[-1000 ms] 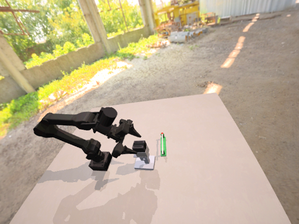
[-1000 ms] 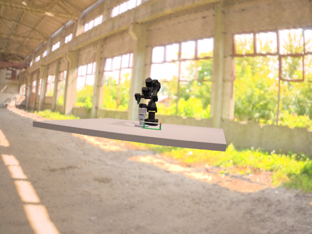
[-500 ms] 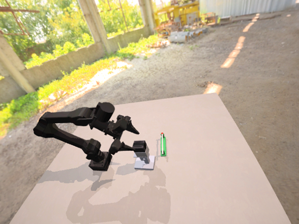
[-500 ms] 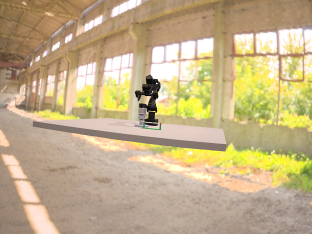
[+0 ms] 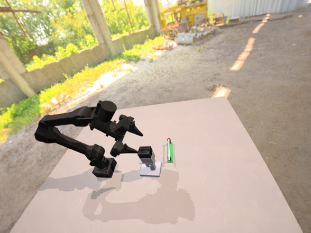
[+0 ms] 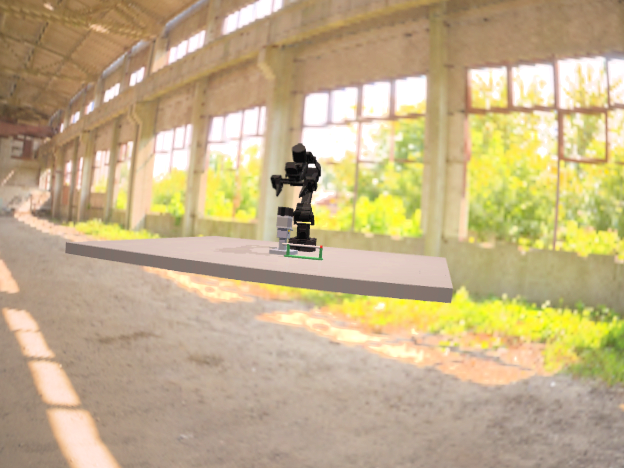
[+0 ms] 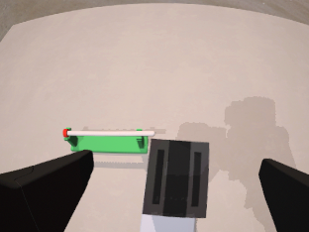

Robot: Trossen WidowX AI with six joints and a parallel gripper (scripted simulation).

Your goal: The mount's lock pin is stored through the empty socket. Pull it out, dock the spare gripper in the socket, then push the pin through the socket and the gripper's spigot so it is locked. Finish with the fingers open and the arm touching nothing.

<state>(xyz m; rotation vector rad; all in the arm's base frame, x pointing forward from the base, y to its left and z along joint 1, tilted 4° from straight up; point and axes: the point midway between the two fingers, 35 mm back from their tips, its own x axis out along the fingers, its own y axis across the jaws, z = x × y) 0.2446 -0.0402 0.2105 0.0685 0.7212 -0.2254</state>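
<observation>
Now: gripper tip 11 cm short of the green cradle, 9 cm to the right of it and 20 cm above it. From my gripper tip the other things lie so: grey mount 17 cm below; then spare gripper 10 cm below.
</observation>
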